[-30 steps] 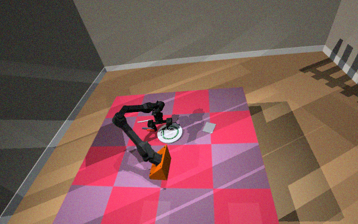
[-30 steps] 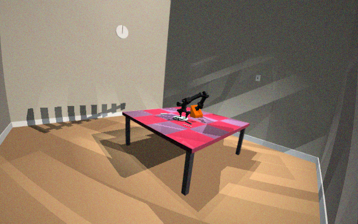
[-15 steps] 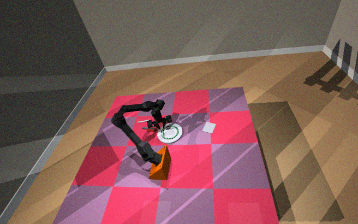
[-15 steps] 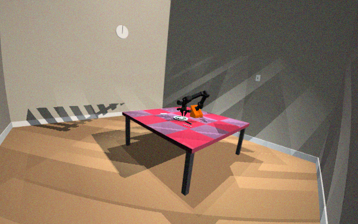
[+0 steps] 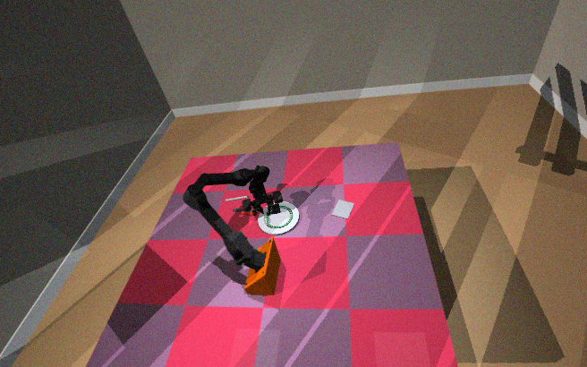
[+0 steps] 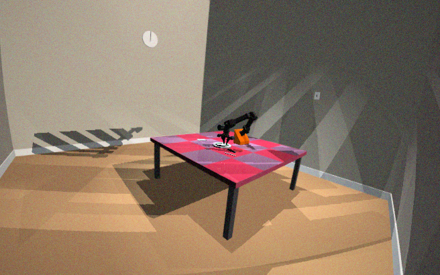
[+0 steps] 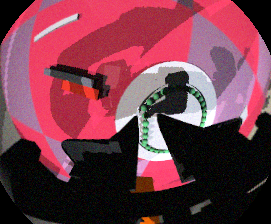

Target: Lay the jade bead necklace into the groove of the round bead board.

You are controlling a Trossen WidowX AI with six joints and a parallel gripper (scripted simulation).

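Now: gripper tip 6 cm to the left of the round white bead board, 2 cm past it and 2 cm above it. From my gripper tip the other things lie so: red-handled tool (12 cm to the left, 3 cm ahead, 2 cm below); then flat grey pad (37 cm to the right, 3 cm below, 2 cm ahead); then thin white rod (19 cm to the left, 14 cm ahead, 3 cm below).
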